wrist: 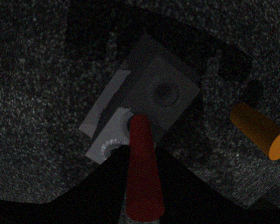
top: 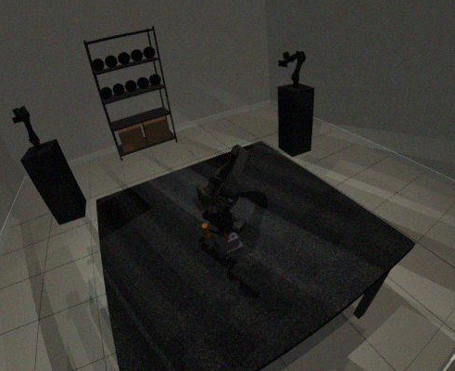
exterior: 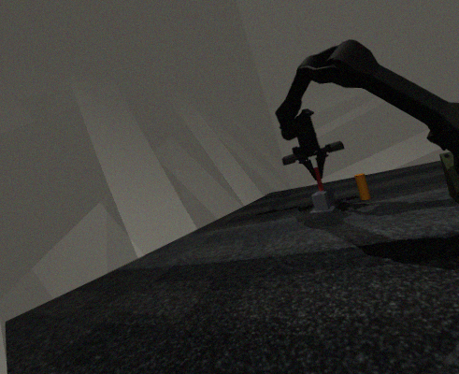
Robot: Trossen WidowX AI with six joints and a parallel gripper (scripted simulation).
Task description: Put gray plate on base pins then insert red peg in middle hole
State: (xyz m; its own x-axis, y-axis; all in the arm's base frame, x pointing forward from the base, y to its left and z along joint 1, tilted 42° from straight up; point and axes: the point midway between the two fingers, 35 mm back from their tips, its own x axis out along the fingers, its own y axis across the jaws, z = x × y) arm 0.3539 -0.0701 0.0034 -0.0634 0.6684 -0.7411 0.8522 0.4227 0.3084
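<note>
The red peg lies right at my gripper tip. From my gripper tip the other things lie so: orange cylinder: 11 cm behind, 6 cm to the right, 6 cm below; gray plate: 5 cm below; base: 9 cm below.
</note>
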